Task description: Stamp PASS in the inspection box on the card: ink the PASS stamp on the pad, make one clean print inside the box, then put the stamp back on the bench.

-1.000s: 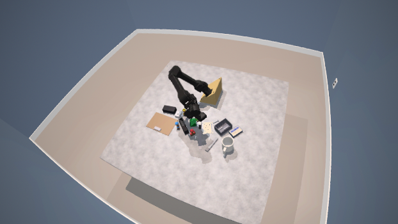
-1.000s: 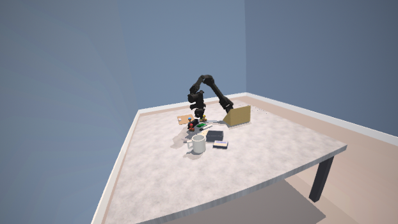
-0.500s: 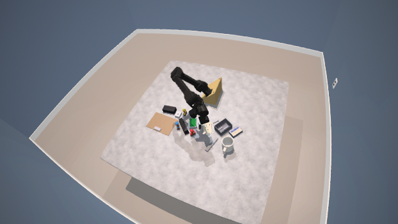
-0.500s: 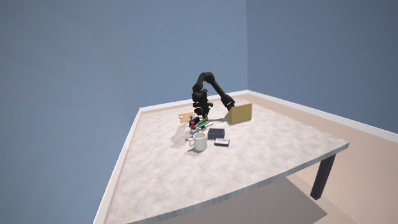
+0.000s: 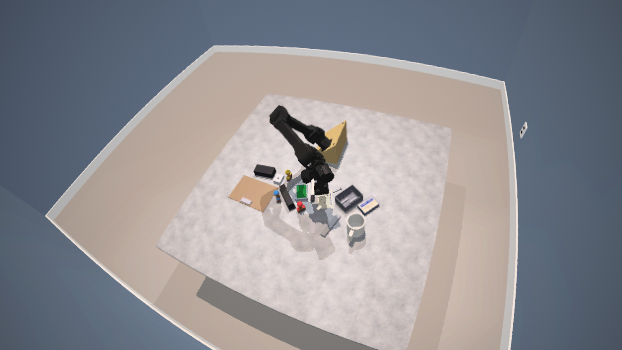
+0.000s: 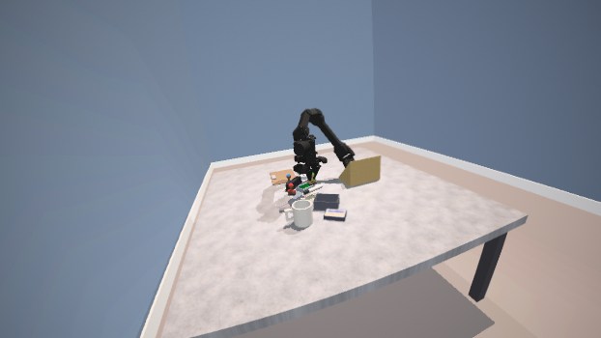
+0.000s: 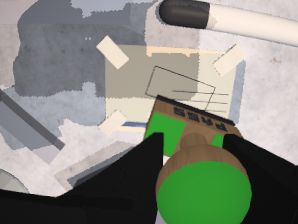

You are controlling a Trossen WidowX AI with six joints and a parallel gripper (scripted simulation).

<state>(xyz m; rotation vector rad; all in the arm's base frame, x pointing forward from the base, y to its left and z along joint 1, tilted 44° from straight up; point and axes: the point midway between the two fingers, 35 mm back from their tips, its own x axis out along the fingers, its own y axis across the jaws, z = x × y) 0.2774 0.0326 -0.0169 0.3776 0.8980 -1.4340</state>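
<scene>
Now: gripper tip 9 cm above the cream card, 1 cm to the right of it and 1 cm short of it. From my gripper tip the other things lie so: dark-capped marker (8 cm below, 6 cm to the right, 2 cm behind); then red stamp (9 cm to the right, 8 cm ahead, 7 cm below); then green stamp (right at my gripper tip).
</scene>
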